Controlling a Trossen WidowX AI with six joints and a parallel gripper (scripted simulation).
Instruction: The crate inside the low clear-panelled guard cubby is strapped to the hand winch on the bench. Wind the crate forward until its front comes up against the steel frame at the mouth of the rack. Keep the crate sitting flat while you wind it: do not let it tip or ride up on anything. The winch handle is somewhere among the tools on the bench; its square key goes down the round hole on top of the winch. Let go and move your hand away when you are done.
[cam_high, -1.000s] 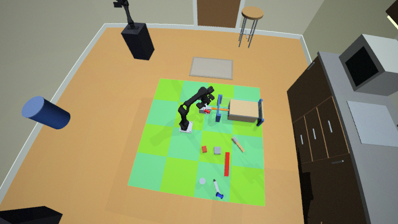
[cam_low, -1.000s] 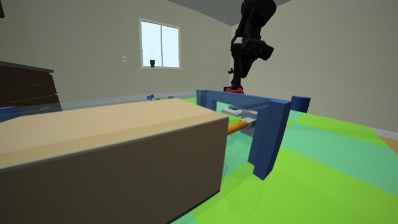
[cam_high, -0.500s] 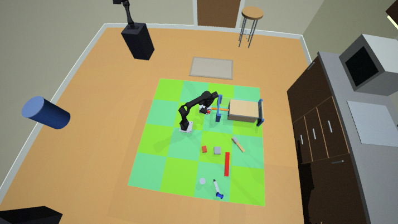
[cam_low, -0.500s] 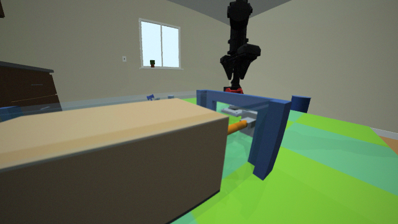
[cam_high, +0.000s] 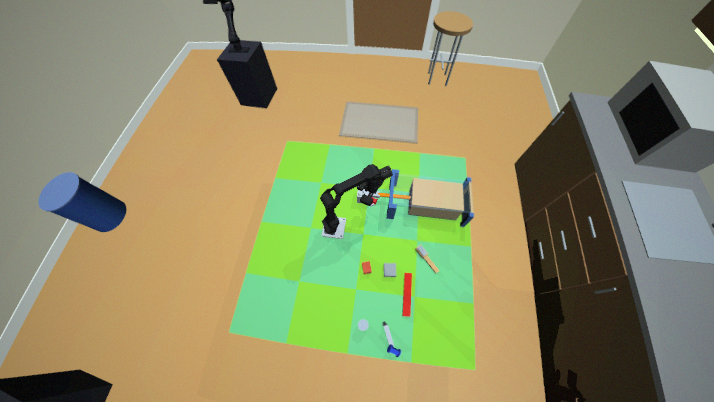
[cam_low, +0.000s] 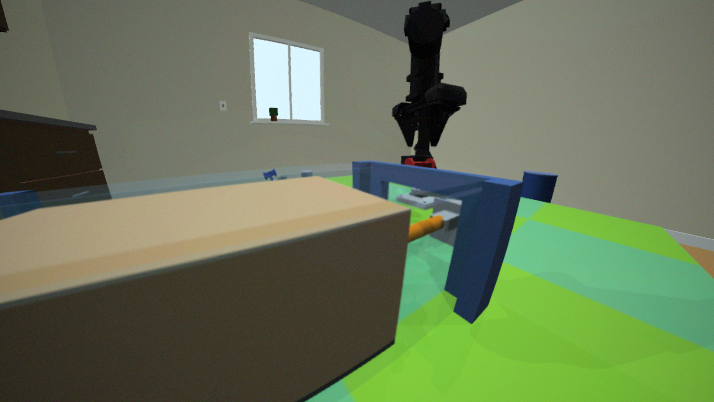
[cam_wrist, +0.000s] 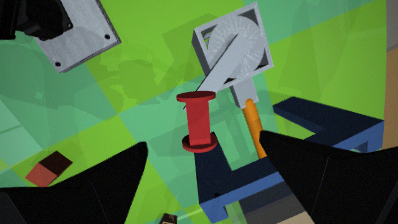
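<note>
Right now the red knob is 60 mm below my gripper tip. The rest, counted from my gripper tip: blue steel frame (100 mm ahead, 90 mm to the left, 90 mm below); grey winch (70 mm behind, 70 mm to the left, 160 mm below); red-knobbed crank handle (20 mm behind, 30 mm to the left, 90 mm below).
</note>
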